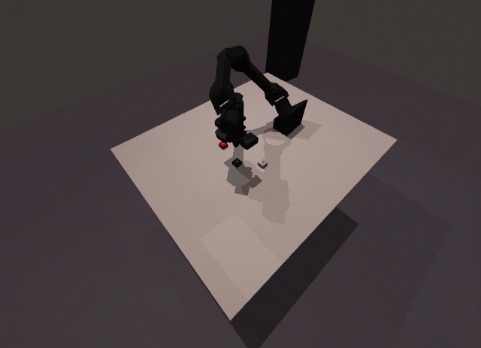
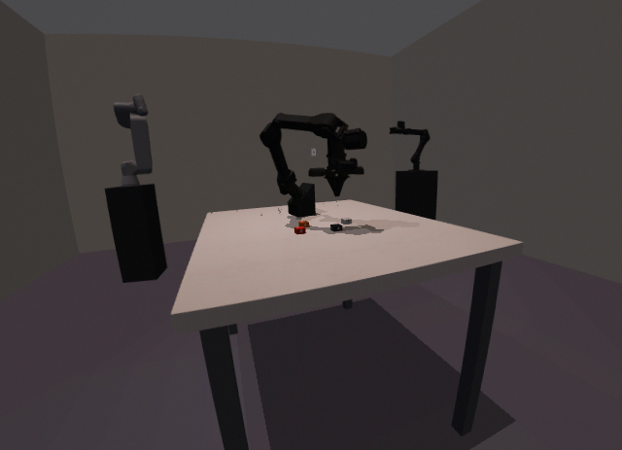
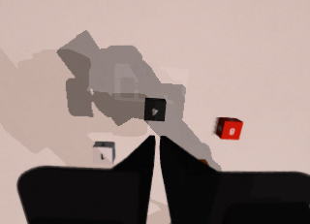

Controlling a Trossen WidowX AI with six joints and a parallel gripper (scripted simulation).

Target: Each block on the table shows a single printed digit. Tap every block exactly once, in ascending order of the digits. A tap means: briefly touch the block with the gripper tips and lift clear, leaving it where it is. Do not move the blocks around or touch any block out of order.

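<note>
My gripper tip is now 2 cm past the red block, 13 cm to the left of it and 11 cm above it. From my gripper tip the other things lie so: grey block 10 cm behind, 7 cm to the left, 11 cm below; black block 1 cm behind, 11 cm below; orange block 11 cm behind, 10 cm to the right, 11 cm below.
</note>
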